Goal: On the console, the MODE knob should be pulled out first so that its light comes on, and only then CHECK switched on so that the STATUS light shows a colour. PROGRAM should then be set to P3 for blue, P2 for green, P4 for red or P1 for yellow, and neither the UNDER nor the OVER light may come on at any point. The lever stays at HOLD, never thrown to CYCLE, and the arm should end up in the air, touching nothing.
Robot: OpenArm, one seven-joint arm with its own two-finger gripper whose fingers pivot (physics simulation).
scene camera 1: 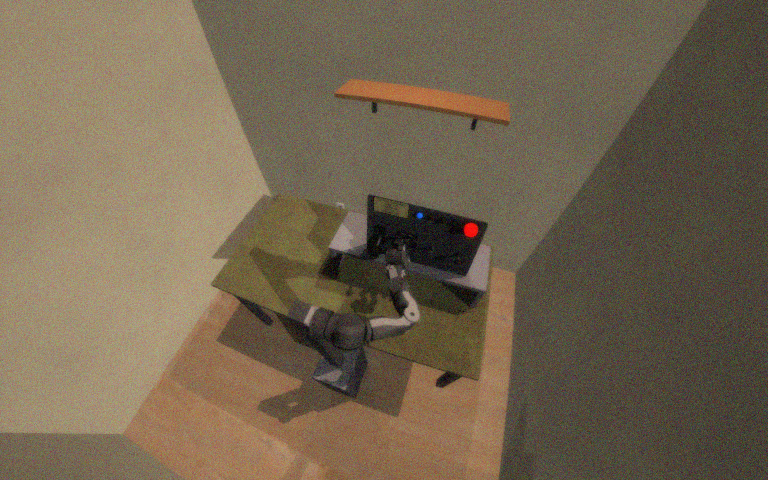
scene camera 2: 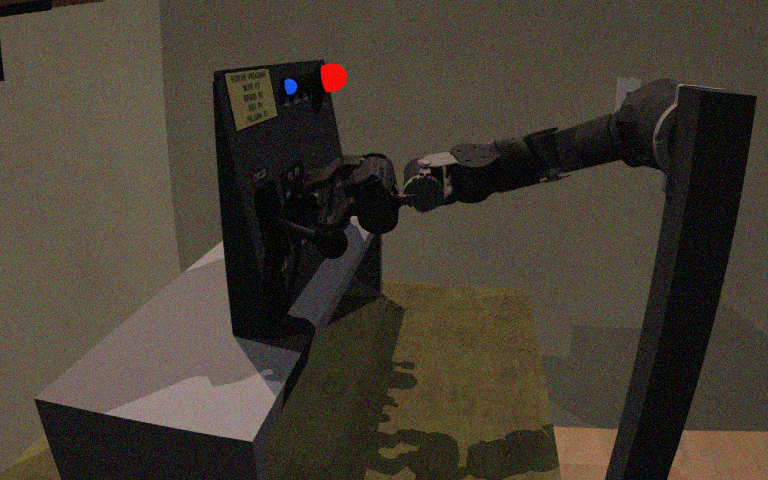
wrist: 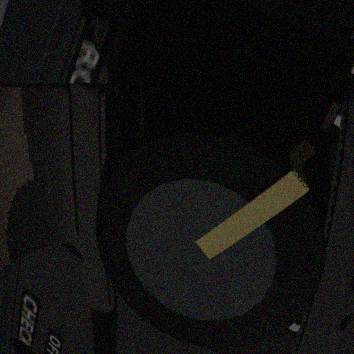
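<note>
The console (scene camera 1: 436, 249) (scene camera 2: 223, 226) stands upright and dark. A small blue light (scene camera 1: 419, 215) (scene camera 2: 290, 86) and a large red light (scene camera 1: 470, 229) (scene camera 2: 333, 77) are lit; their labels are unreadable. My gripper (scene camera 1: 398, 242) (scene camera 2: 303, 198) (wrist: 215, 214) is shut on the PROGRAM knob (wrist: 165, 280), a finger on each side. The knob's yellow pointer (wrist: 252, 215) slants up right in the wrist view; P numbers are hidden. The CHECK label (wrist: 28, 320) shows lower left; its switch is not visible. The ball-ended lever (scene camera 2: 330, 242) sticks out near the gripper. The MODE knob cannot be made out.
The console stands on a pale raised base (scene camera 1: 478, 271) (scene camera 2: 186, 339) on the olive table (scene camera 1: 453, 345) (scene camera 2: 470, 322). A yellow program card (scene camera 1: 390, 207) (scene camera 2: 252, 99) is at the console's upper left. An orange shelf (scene camera 1: 424, 99) hangs on the wall above.
</note>
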